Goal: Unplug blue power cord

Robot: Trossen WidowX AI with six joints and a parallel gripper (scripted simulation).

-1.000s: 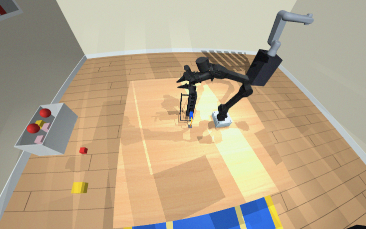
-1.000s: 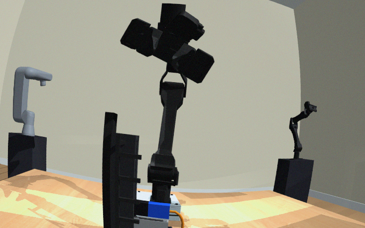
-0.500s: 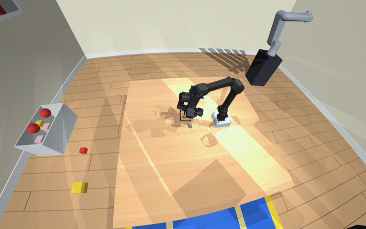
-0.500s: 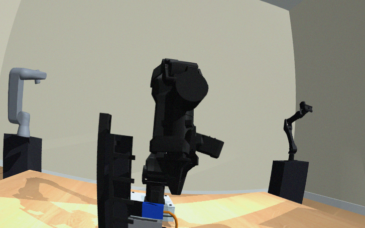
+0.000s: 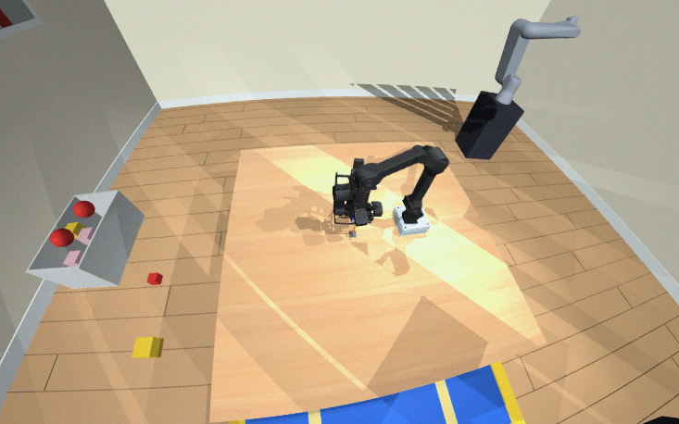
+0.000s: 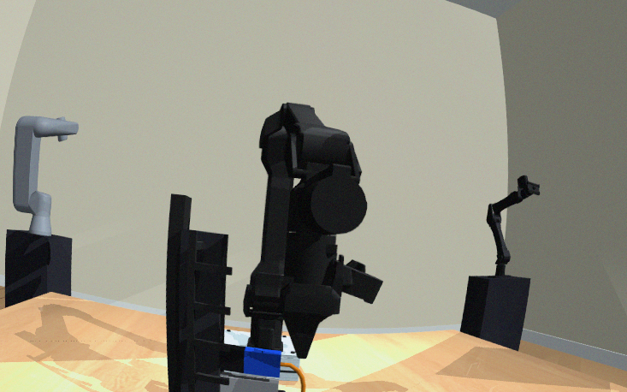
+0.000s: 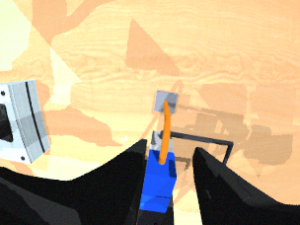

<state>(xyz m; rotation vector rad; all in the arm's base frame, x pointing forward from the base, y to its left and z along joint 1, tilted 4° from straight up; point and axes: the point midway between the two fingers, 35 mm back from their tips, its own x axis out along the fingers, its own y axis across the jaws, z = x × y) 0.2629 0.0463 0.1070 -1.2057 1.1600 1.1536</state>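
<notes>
Now: gripper tip 70 mm to the left of the blue plug and 10 mm above it.
</notes>
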